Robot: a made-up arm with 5 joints. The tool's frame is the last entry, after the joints.
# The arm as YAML. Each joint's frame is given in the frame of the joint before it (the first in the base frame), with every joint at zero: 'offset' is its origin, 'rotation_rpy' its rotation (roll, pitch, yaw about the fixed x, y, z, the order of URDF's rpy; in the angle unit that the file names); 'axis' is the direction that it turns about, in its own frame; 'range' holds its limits. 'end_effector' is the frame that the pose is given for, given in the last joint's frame.
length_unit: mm
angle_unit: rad
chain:
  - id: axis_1
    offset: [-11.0, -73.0, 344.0]
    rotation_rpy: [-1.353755, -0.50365, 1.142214]
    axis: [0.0, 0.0, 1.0]
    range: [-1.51, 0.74]
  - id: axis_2
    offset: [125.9, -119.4, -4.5]
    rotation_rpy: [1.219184, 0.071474, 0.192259]
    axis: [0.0, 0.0, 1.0]
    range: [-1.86, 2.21]
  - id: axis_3
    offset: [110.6, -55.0, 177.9]
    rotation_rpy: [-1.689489, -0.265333, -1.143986]
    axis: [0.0, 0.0, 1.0]
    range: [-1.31, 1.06]
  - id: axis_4
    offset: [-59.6, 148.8, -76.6]
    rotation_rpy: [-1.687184, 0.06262, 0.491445]
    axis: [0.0, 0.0, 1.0]
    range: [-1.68, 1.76]
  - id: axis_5
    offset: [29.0, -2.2, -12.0]
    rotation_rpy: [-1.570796, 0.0, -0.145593]
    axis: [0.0, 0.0, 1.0]
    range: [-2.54, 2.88]
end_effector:
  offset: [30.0, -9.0, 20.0]
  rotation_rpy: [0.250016, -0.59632, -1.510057]
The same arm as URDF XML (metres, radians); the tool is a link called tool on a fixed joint. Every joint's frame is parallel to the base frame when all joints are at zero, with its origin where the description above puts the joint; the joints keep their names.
<robot name="arm">
  <joint name="tool_fixed" type="fixed">
    <parent link="link5"/>
    <child link="tool"/>
    <origin xyz="0.03 -0.02 -0.009" rpy="0.3579 0.9718 -1.4816"/>
  </joint>
  <joint name="axis_5" type="revolute">
    <parent link="link4"/>
    <child link="link5"/>
    <origin xyz="0.029 -0.002 0.012" rpy="0 0 0"/>
    <axis xyz="0 -1 0"/>
    <limit lower="-2.54" upper="2.88"/>
  </joint>
  <joint name="axis_4" type="revolute">
    <parent link="link3"/>
    <child link="link4"/>
    <origin xyz="0.014 -0.059 -0.167" rpy="0 0 0"/>
    <axis xyz="0 0 -1"/>
    <limit lower="-1.68" upper="1.76"/>
  </joint>
  <joint name="axis_3" type="revolute">
    <parent link="link2"/>
    <child link="link3"/>
    <origin xyz="0.051 0.032 0.208" rpy="0 0 0"/>
    <axis xyz="0.081898 0.989879 0.115898"/>
    <limit lower="-1.31" upper="1.06"/>
  </joint>
  <joint name="axis_2" type="revolute">
    <parent link="link1"/>
    <child link="link2"/>
    <origin xyz="0.05 0.037 0.162" rpy="0 0 0"/>
    <axis xyz="-0.245889 -0.205991 0.947157"/>
    <limit lower="-1.86" upper="2.21"/>
  </joint>
  <joint name="axis_1" type="revolute">
    <parent link="base"/>
    <child link="link1"/>
    <origin xyz="-0.011 -0.073 0.344" rpy="0 0 0"/>
    <axis xyz="-0.931408 0.311303 0.188602"/>
    <limit lower="-1.51" upper="0.74"/>
  </joint>
  <link name="base"/>
  <link name="link1"/>
  <link name="link2"/>
  <link name="link3"/>
  <link name="link4"/>
  <link name="link5"/>
  <link name="tool"/>
</robot>

